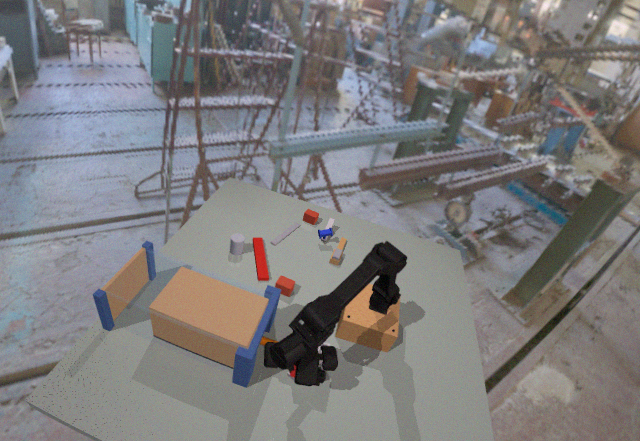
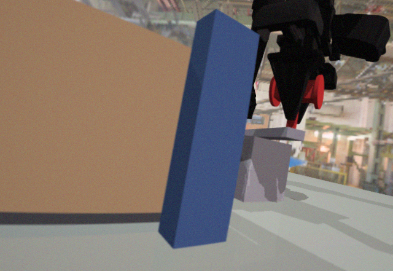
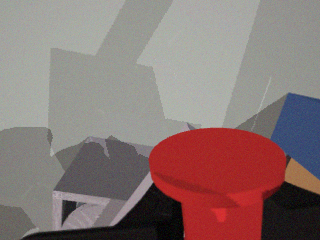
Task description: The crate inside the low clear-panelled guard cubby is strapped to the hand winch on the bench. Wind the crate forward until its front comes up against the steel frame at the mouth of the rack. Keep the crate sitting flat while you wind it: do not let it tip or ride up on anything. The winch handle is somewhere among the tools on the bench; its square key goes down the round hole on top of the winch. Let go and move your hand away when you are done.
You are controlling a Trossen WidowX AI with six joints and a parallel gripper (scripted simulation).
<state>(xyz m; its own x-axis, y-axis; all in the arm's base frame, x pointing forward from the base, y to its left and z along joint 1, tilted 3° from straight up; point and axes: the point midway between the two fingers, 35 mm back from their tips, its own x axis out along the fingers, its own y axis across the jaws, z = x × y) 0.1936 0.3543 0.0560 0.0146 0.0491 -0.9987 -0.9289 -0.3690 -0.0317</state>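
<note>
The winch handle with red knob lies 40 mm to the right of my gripper tip, 10 mm below it and 10 mm behind it. From my gripper tip the other things lie so: grey winch 110 mm to the right, 80 mm below, 40 mm behind; blue steel frame 130 mm ahead, 90 mm to the right, 10 mm below; red bar 470 mm to the right, 290 mm ahead, 100 mm below.
</note>
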